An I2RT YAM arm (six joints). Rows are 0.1 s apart.
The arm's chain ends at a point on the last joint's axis. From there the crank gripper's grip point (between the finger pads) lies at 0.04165 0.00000 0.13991 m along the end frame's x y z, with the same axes.
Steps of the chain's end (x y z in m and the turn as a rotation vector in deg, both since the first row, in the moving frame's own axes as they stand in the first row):
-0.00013, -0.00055, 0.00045, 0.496, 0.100, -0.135
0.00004, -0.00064, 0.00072, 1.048, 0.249, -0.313
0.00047, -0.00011, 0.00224, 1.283, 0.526, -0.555
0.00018, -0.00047, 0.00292, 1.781, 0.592, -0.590
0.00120, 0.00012, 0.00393, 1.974, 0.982, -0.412
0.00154, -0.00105, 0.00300, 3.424, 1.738, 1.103
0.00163, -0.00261, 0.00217, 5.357, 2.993, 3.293
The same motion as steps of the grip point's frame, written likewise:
0.00011, -0.00186, 0.00037, 0.496, 0.100, -0.135
0.00064, -0.00343, 0.00051, 1.048, 0.249, -0.313
0.00174, -0.00365, 0.00181, 1.283, 0.526, -0.555
0.00160, -0.00525, 0.00241, 1.781, 0.592, -0.590
0.00357, -0.00499, 0.00311, 1.974, 0.982, -0.412
0.00583, -0.00852, 0.00145, 3.424, 1.738, 1.103
0.00917, -0.01296, -0.00069, 5.357, 2.993, 3.293

